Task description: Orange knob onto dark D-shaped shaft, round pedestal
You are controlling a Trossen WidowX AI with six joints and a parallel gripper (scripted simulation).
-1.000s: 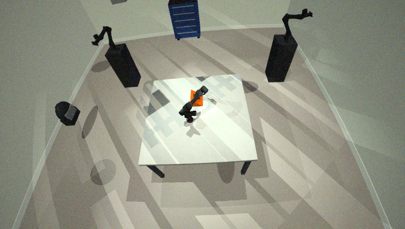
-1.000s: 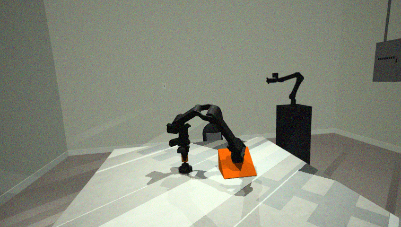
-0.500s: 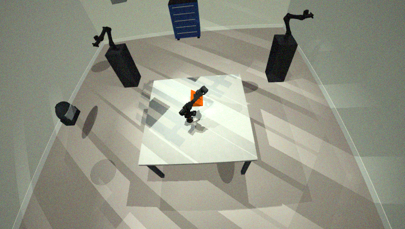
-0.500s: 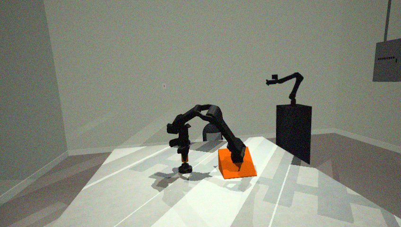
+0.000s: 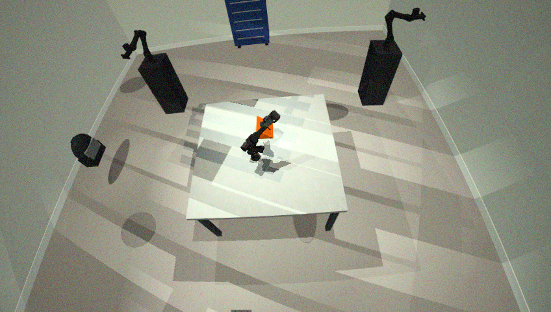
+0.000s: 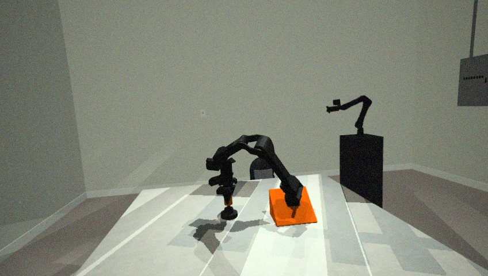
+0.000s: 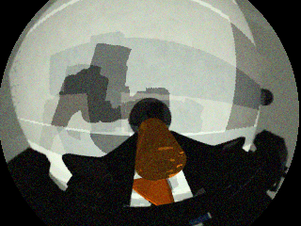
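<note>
The orange knob lies 20 mm above my gripper tip. Also, from my gripper tip: round dark pedestal: 40 mm below.
</note>
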